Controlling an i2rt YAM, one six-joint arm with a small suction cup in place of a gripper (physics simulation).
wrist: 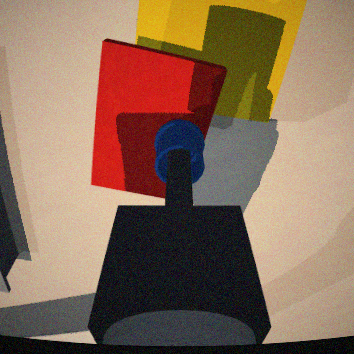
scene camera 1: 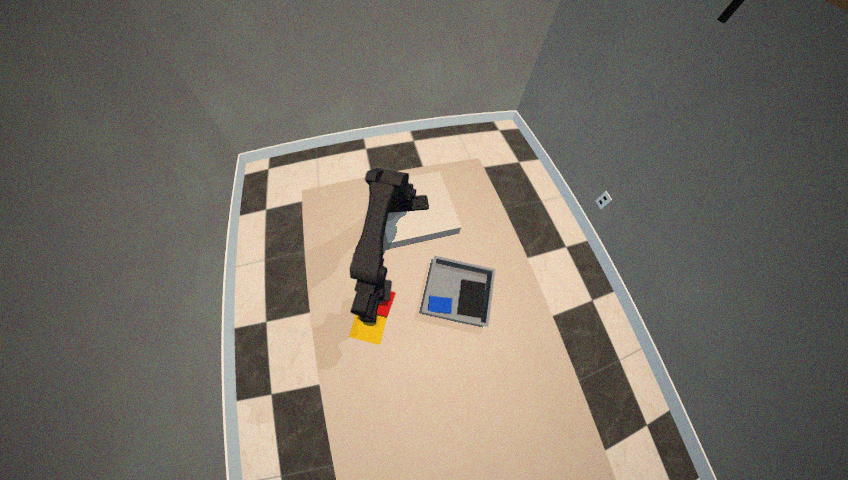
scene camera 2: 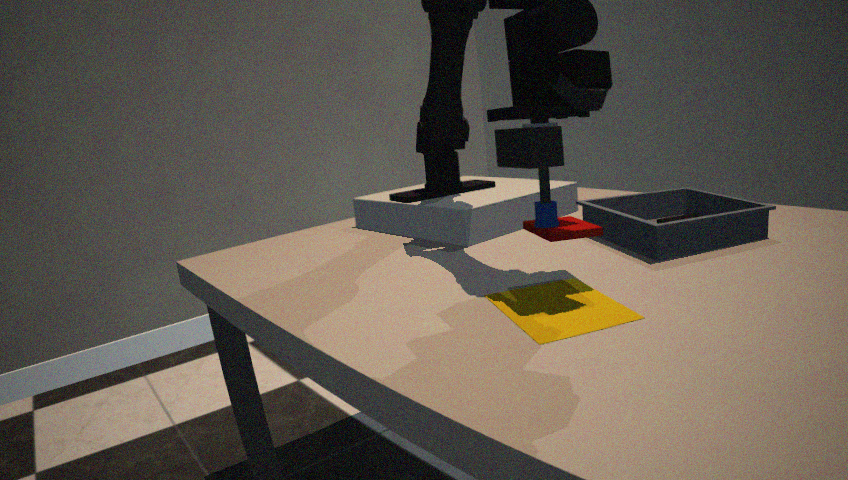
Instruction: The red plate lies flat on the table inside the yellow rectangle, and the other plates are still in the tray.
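Where they show: hand, tool point: (wrist: 178,133) (scene camera 2: 547,234); arm's base, link origin: (scene camera 1: 404,204) (scene camera 2: 444,192).
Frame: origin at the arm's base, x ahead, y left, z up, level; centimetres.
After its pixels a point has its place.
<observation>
My suction cup (scene camera 2: 546,215) (wrist: 180,150) @(x 39.9, y -13.3, z 0.3 cm) is blue and sits on top of the red plate (scene camera 1: 387,304) @(x 41.8, y -10.2, z 1.3 cm) (scene camera 2: 586,228) @(x 45.0, y -12.2, z 1.5 cm) (wrist: 145,85) @(x 43.5, y -12.2, z 1.4 cm), near one edge of it. The plate hangs from the cup above the table, roughly level. In scene camera 1 the arm hides the cup and part of the plate. The yellow rectangle (scene camera 1: 368,333) @(x 50.4, y -18.4, z -5.7 cm) (scene camera 2: 601,316) @(x 51.2, y -17.1, z -5.7 cm) (wrist: 155,20) @(x 46.3, y -13.0, z -5.7 cm) lies flat on the table, partly in the arm's shadow; the plate is off to one side of it in the wrist view. A blue plate (scene camera 1: 440,304) @(x 42.9, y 9.2, z -4.5 cm) and a black plate (scene camera 1: 471,297) @(x 41.8, y 21.5, z -4.4 cm) lie in the grey tray (scene camera 1: 443,280) @(x 33.4, y 12.0, z -5.4 cm) (scene camera 2: 708,234) @(x 48.3, y 11.5, z -3.4 cm).
The arm's base stands on a white block (scene camera 1: 431,190) @(x -6.5, y 12.5, z 0.0 cm) (scene camera 2: 410,223) @(x 4.1, y -10.2, z -3.4 cm) at the back of the table (scene camera 1: 446,386) @(x 72.0, y 7.2, z -5.7 cm) (scene camera 2: 714,368) @(x 65.8, y -19.7, z -5.7 cm). The tray's raised walls stand to the right of the held plate in both scene views. The tray's edge also shows at the left of the wrist view.
</observation>
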